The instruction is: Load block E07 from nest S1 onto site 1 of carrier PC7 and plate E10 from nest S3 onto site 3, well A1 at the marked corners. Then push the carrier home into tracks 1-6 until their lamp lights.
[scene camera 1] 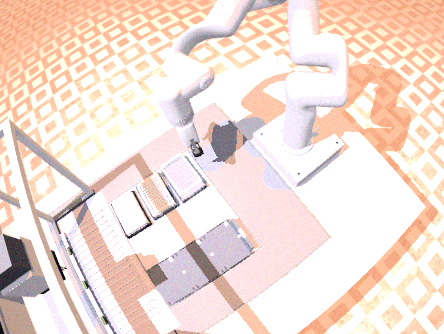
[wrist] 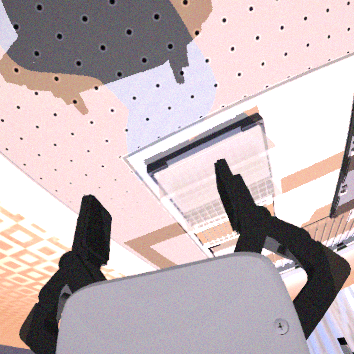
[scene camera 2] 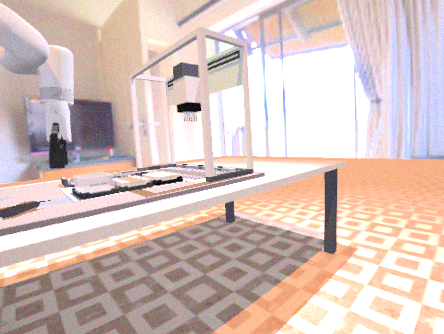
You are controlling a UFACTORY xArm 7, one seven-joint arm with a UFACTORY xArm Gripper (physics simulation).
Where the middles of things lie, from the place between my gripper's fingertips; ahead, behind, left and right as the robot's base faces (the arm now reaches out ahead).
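There is the pipetting head (scene camera 1: pixel 32 283), which is 240 mm above my hand, 500 mm ahead of it and 240 mm to the left of it. The grey carrier (scene camera 1: pixel 225 245) is 330 mm to the left of my hand, 150 mm ahead of it and 80 mm below it, while the dotted well plate (scene camera 1: pixel 155 194) sits 70 mm below my hand, 70 mm to the left of it and 190 mm ahead of it.
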